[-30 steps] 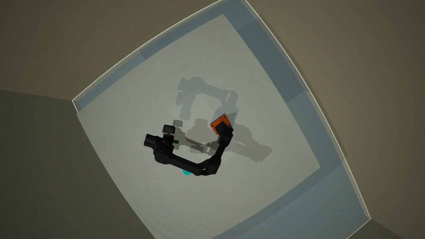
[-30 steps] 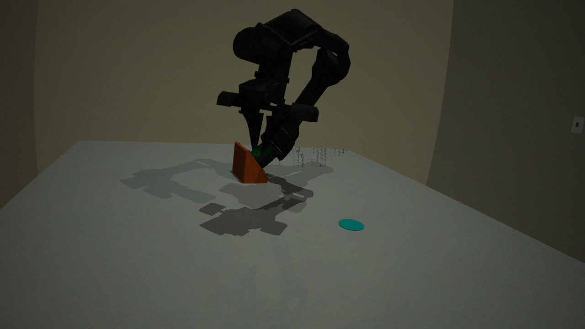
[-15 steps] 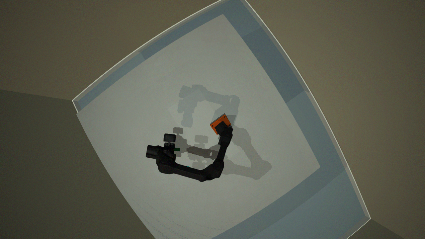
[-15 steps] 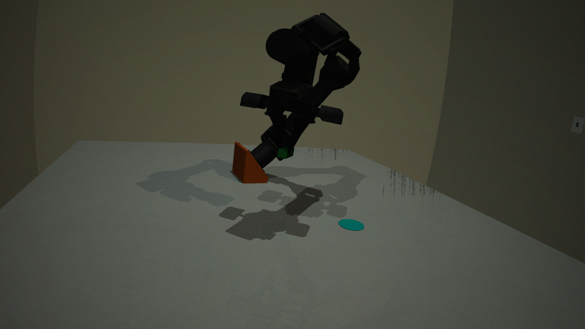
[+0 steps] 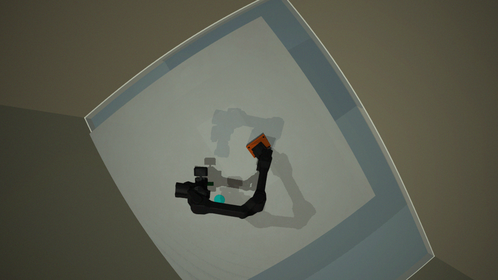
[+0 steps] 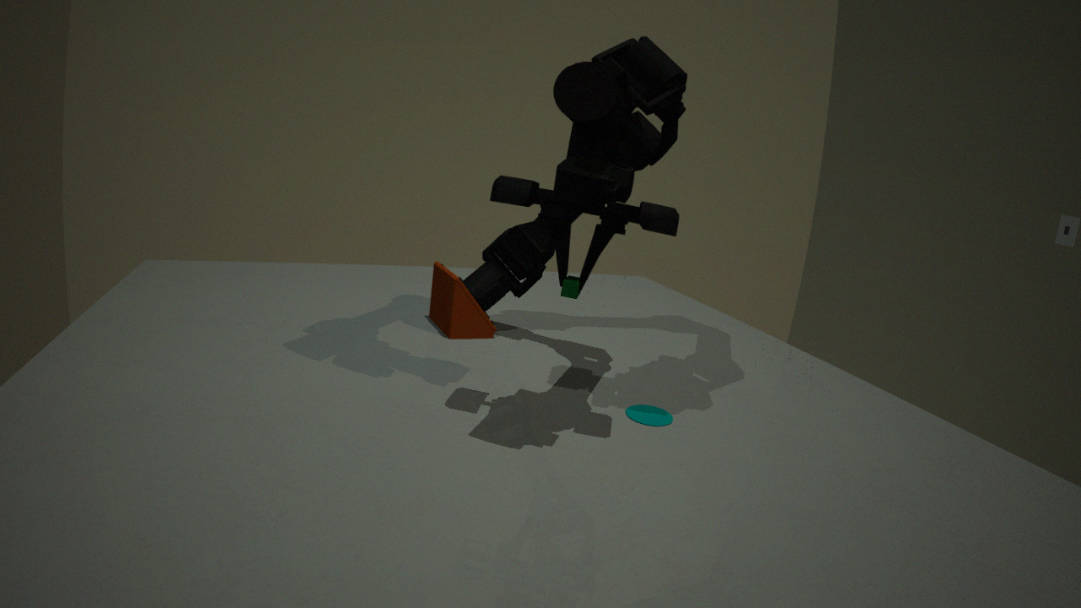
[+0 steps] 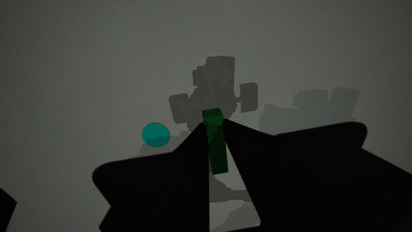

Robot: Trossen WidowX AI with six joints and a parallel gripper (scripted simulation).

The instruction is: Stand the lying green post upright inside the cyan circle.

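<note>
Right now my gripper tip is 15 cm above the cyan circle, 13 cm to the right of it and 2 cm short of it. The rest, counted from my gripper tip: green post 2 cm behind, 1 cm to the left.
</note>
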